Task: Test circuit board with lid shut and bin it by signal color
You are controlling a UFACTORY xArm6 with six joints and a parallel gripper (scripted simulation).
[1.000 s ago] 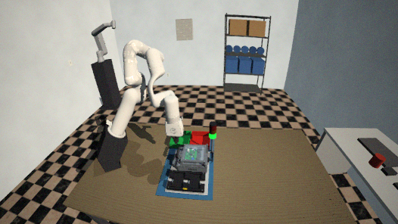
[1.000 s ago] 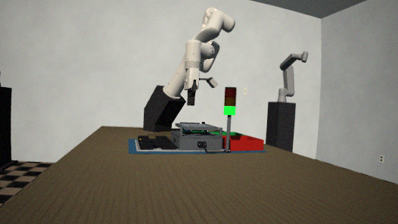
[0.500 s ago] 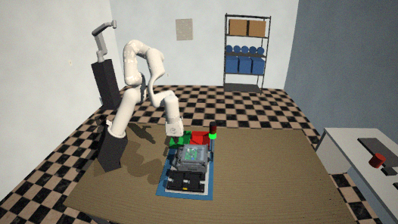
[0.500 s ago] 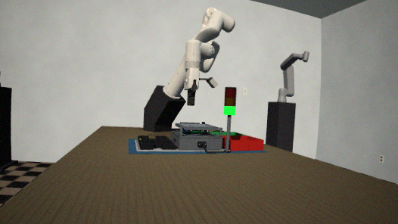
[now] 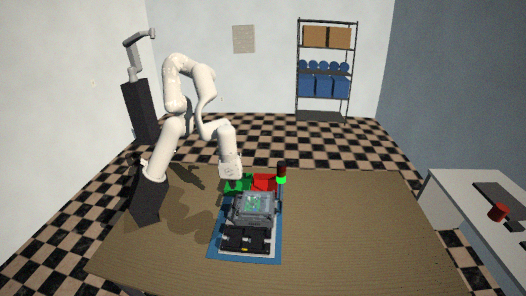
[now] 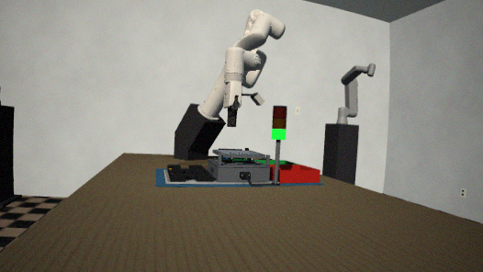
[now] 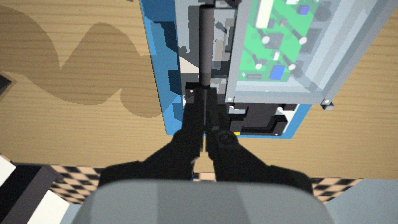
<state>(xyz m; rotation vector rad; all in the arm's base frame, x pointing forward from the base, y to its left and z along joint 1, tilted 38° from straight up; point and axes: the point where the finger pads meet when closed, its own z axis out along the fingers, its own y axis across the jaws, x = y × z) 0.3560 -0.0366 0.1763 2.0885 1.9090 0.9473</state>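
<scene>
Now: hand 110 mm above the black latch hook, 60 mm to the right of it and 20 mm short of it. Also, from my hand: tester plate: 130 mm below, 90 mm ahead, 10 mm to the left; then green circuit board: 130 mm below, 80 mm ahead; then tester lid: 110 mm below, 90 mm ahead.
</scene>
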